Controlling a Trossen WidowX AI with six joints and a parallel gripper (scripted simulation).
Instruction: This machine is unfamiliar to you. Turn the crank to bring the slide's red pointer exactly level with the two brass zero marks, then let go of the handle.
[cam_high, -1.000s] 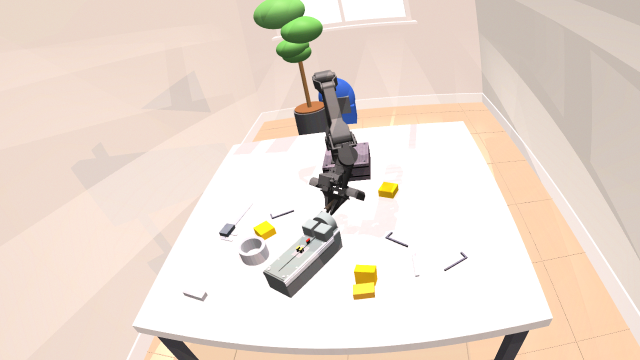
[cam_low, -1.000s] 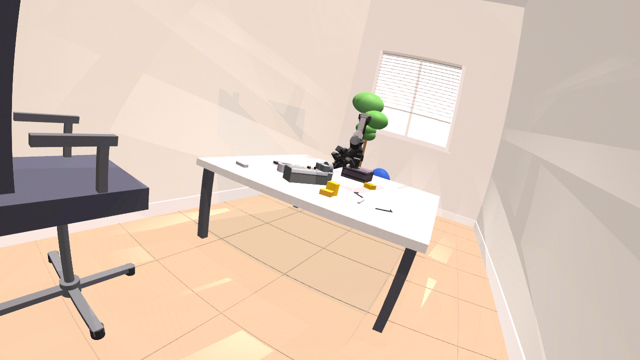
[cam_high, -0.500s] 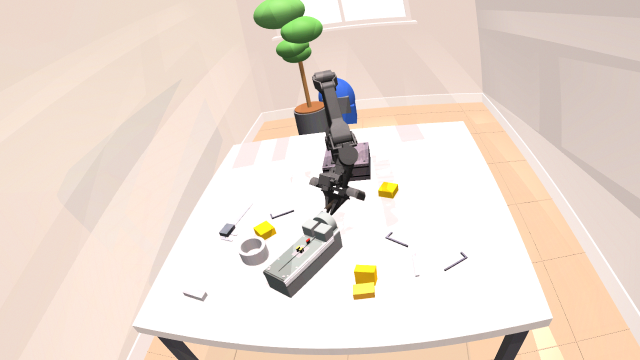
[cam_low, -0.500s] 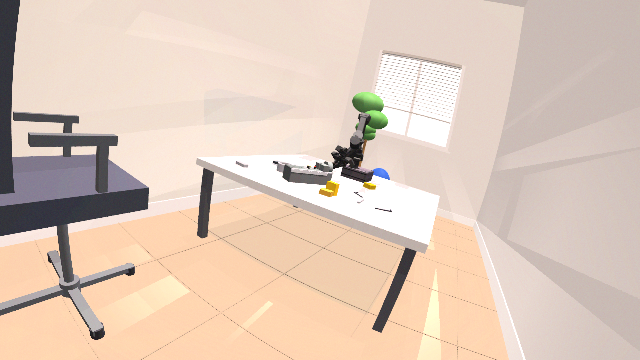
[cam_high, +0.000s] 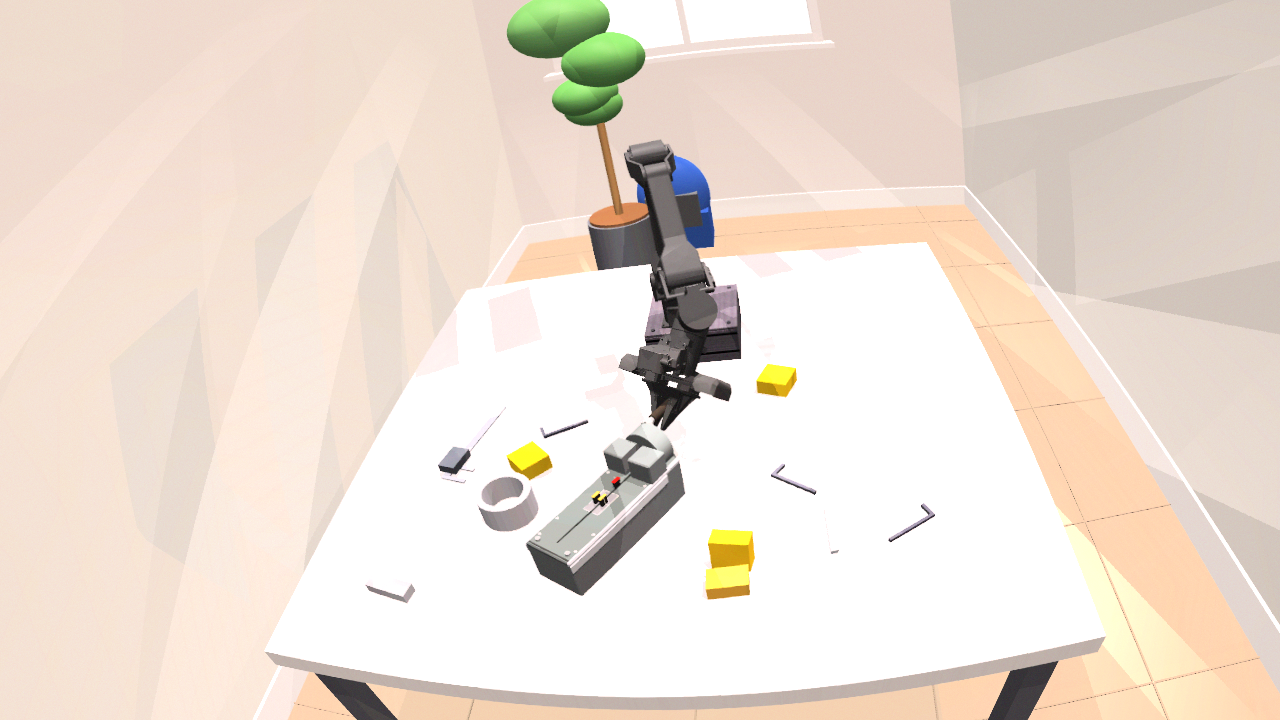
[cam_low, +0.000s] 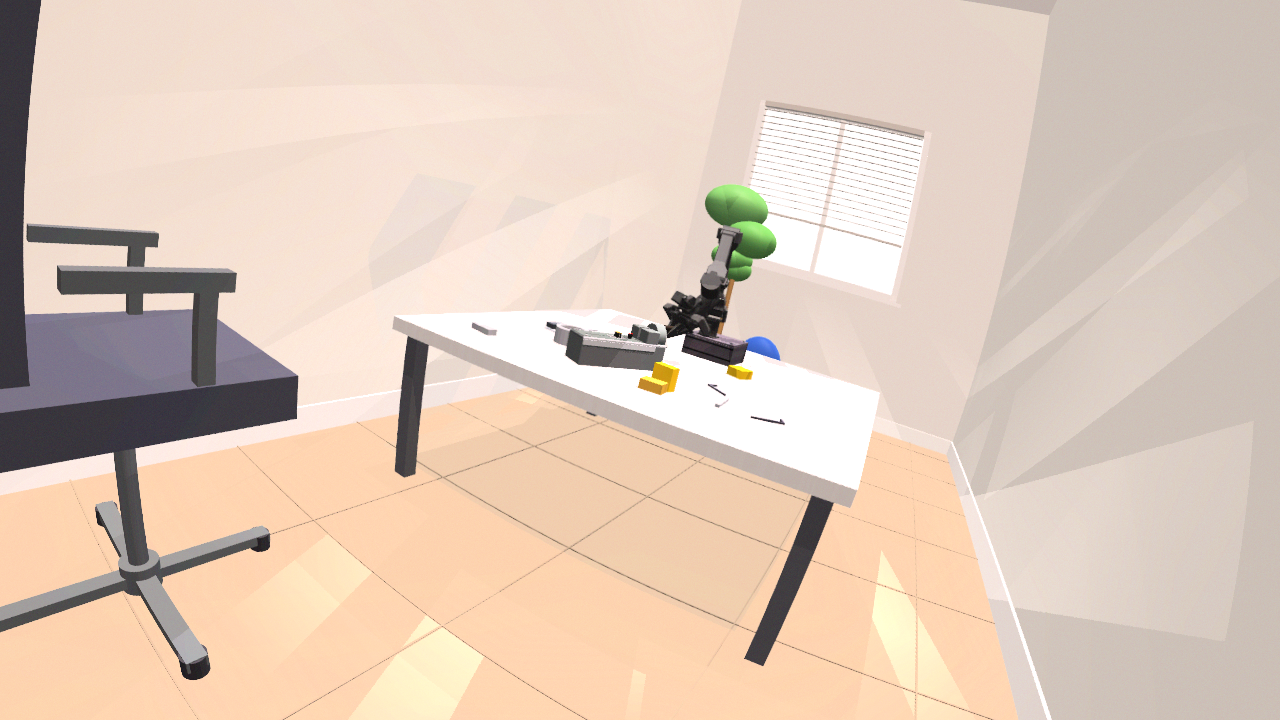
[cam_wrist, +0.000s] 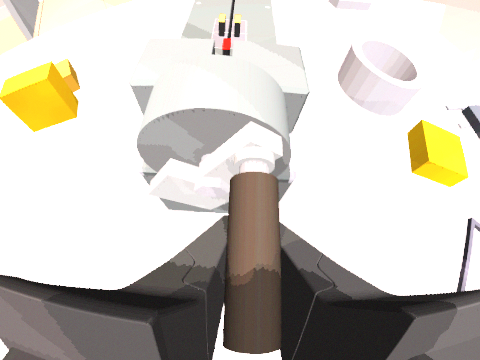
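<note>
Right now my gripper tip is 3 cm below the brown crank handle, 1 cm to the right of it and 1 cm past it. The rest, counted from my gripper tip: red pointer (12 cm ahead, 4 cm to the right, 1 cm below).
</note>
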